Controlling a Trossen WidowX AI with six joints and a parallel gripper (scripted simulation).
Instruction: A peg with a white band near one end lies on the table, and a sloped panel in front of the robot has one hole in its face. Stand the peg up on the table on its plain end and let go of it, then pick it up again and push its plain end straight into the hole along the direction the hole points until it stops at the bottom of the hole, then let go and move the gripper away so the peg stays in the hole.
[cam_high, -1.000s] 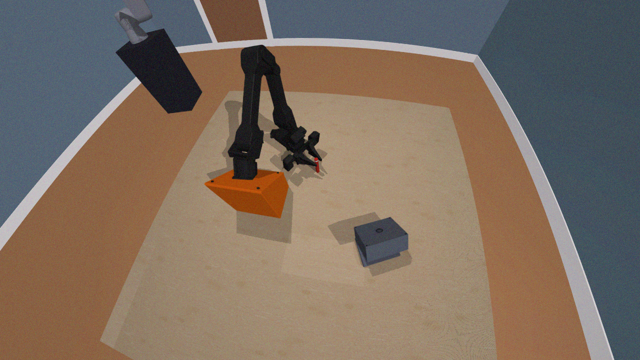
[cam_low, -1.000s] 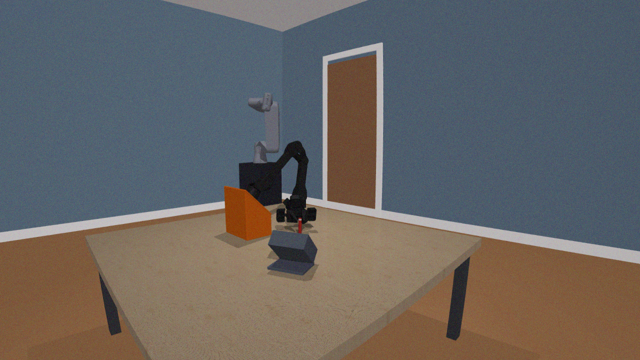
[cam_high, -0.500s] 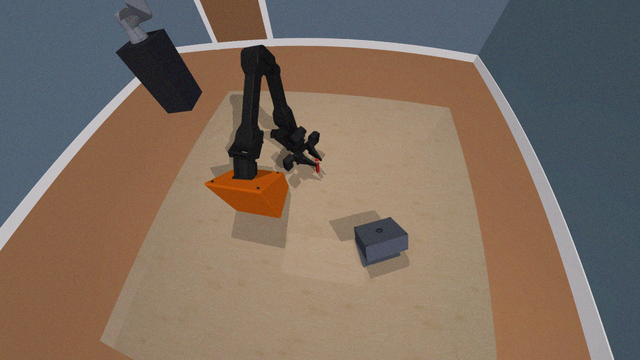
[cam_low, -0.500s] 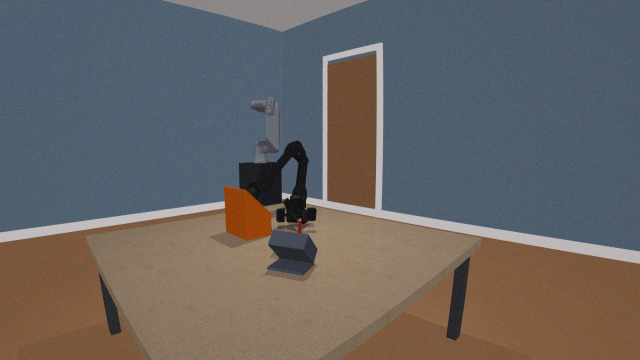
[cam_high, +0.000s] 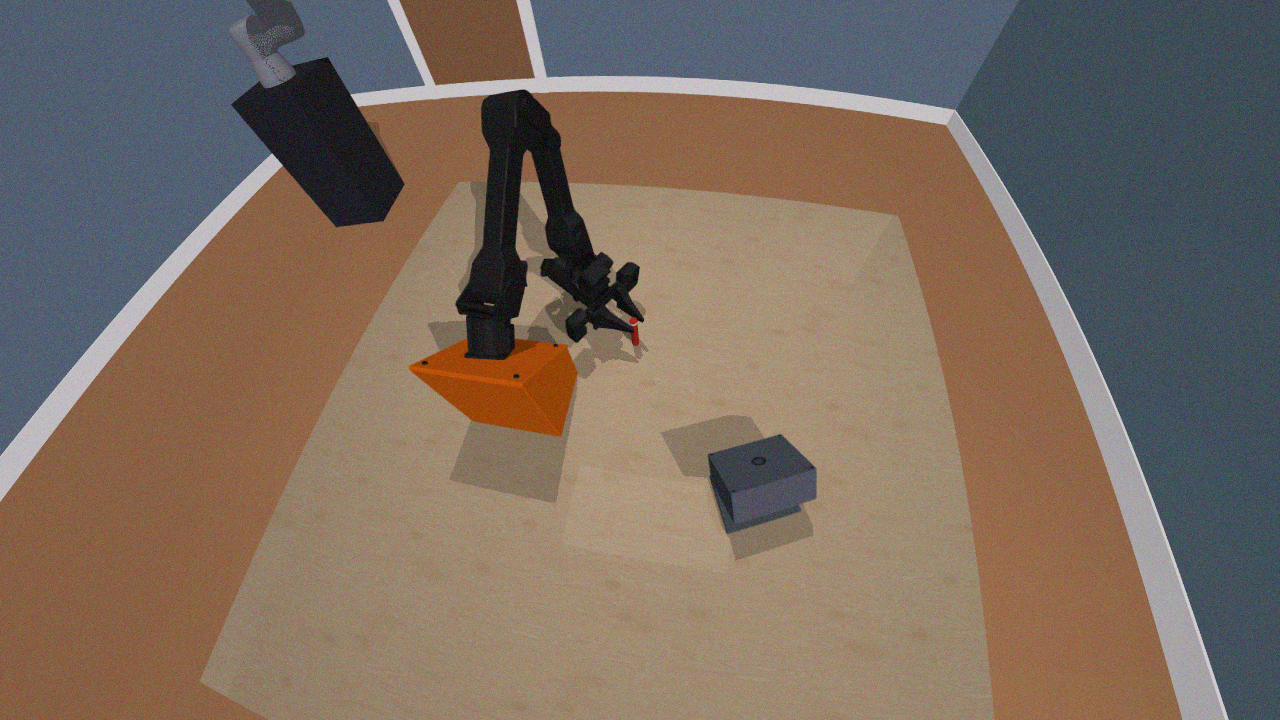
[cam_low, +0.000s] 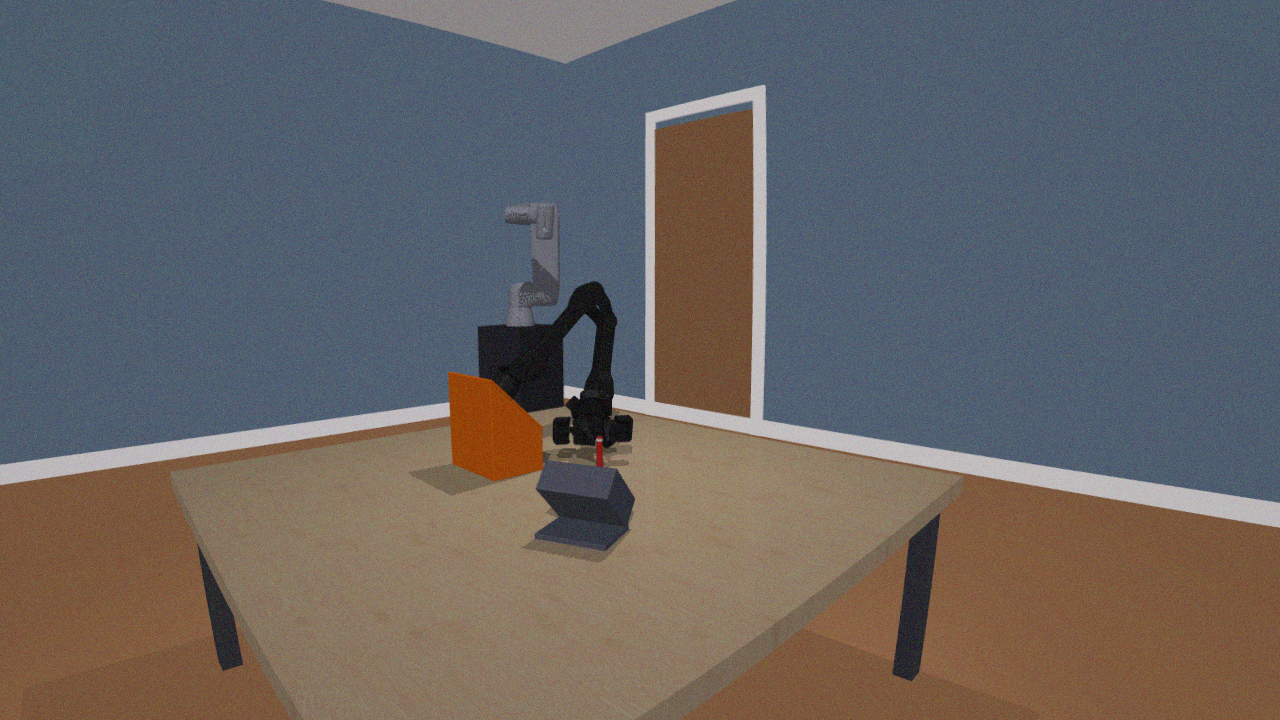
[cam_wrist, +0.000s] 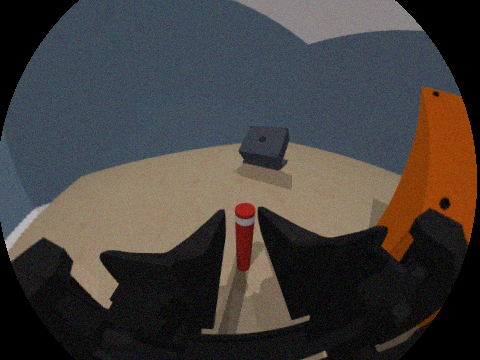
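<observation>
Right now my gripper tip is 1 cm past the red peg, 1 cm to the right of it and 1 cm above it. From my gripper tip the other things lie so: grey sloped panel (19 cm ahead, 28 cm to the right).
</observation>
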